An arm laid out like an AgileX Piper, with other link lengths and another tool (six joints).
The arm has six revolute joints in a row. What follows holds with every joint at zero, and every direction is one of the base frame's. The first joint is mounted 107 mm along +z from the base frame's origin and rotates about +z. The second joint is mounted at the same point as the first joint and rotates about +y. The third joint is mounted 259.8 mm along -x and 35.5 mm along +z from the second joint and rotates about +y. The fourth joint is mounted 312.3 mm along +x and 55.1 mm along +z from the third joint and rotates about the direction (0.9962, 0, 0.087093). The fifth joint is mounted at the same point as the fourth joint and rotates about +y. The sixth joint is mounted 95.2 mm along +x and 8.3 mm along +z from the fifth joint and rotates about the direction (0.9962, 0, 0.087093). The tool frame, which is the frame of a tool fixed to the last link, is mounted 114.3 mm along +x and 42 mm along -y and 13 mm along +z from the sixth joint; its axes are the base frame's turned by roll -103.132, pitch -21.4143 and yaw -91.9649 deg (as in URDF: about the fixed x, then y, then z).
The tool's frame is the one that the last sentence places.
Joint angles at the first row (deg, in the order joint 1, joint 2, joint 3, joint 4, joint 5, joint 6):
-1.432 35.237 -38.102 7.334 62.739 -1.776
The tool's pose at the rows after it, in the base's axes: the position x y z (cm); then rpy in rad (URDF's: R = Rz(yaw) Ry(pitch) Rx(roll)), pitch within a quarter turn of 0, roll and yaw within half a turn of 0:
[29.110, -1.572, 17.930, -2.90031, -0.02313, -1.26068]
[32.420, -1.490, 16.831, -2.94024, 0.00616, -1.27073]
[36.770, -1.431, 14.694, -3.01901, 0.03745, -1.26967]
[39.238, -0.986, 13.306, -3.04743, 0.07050, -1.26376]
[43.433, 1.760, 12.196, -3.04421, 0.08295, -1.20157]
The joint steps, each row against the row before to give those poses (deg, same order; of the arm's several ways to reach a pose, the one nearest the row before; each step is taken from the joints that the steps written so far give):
-0.001 15.985 -8.766 3.151 -2.864 0.916
0.001 9.855 -5.213 0.745 -2.006 0.230
0.113 13.694 -8.480 0.344 -0.344 -0.173
0.002 7.276 -4.928 1.604 -0.057 -0.801
3.379 9.512 -8.136 1.089 -1.204 -0.746

